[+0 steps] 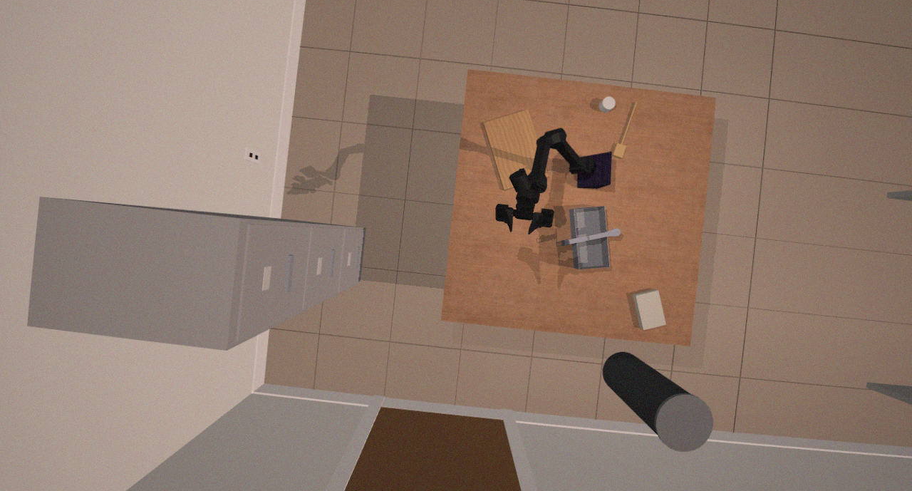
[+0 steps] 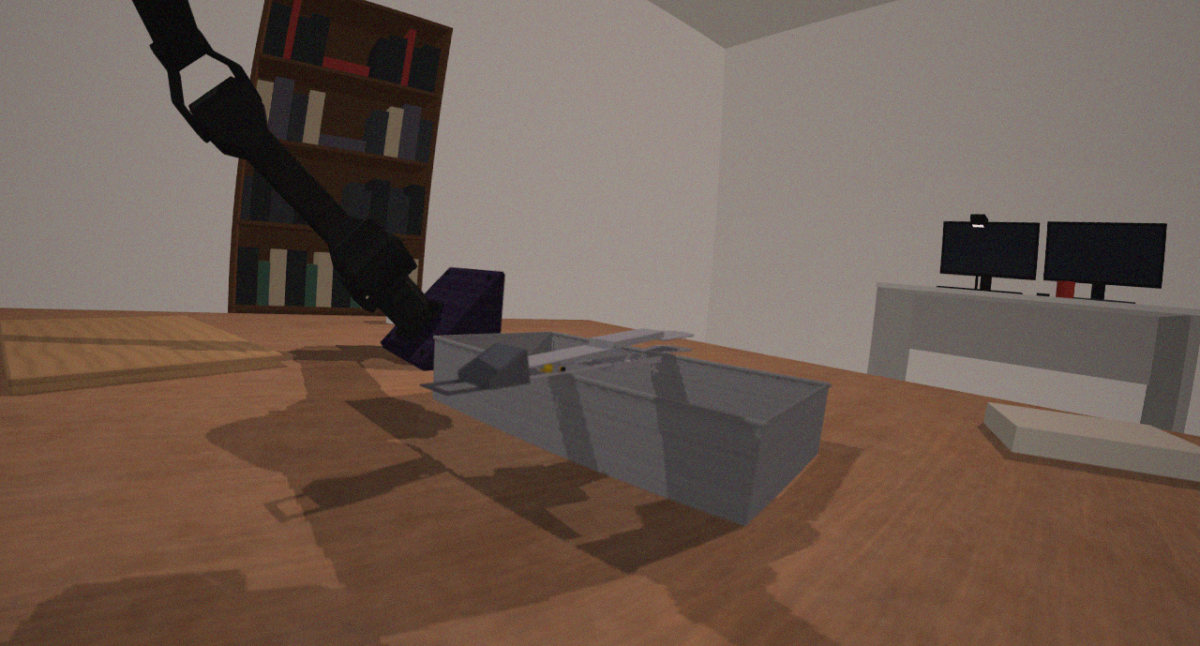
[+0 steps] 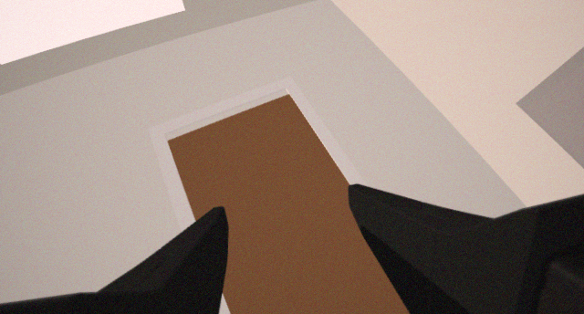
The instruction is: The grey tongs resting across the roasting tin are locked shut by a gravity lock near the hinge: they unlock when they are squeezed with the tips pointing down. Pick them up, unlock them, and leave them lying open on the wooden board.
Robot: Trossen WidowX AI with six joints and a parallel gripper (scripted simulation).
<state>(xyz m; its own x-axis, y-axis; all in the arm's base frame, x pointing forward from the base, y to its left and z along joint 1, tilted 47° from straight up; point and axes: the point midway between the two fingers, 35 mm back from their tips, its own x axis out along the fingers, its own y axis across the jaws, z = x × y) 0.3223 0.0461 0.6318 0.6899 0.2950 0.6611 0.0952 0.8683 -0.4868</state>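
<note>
Right now the grey roasting tin is 47 cm to the left of my gripper tip and 50 cm below it. Round my gripper tip: white cup (68 cm behind, 54 cm to the left, 51 cm below); wooden board (43 cm behind, 9 cm to the left, 52 cm below).
</note>
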